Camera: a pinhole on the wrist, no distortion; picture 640 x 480 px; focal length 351.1 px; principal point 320.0 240.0 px. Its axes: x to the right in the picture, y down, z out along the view. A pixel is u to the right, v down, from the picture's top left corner.
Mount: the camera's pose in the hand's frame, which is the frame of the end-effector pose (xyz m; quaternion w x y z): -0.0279 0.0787 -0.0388 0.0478 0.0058 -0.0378 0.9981
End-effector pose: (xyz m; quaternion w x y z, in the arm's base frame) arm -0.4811 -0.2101 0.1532 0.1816 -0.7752 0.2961 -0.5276
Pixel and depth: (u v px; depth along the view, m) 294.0 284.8 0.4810
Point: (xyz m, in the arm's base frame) -0.0705 -0.2103 0.0059
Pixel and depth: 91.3 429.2 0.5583
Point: 0.1346 -0.2015 0.3648
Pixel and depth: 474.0 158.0 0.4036
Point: -0.2293 -0.2170 -0.2181
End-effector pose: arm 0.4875 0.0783 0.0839 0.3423 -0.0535 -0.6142 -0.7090
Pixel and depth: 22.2 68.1 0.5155
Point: 0.1254 0.3351 0.6243
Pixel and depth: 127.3 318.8 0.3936
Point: 0.1981 0.3147 0.2070
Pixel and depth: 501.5 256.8 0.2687
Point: 0.5661 0.3560 0.1061
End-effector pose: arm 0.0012 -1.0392 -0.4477 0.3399 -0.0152 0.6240 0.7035
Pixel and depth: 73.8 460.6 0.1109
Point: -0.0029 -0.9611 -0.4582
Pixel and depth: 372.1 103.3 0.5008
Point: 0.1340 -0.6502 -0.0980
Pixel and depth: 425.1 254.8 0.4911
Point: 0.2982 -0.7169 -0.2410
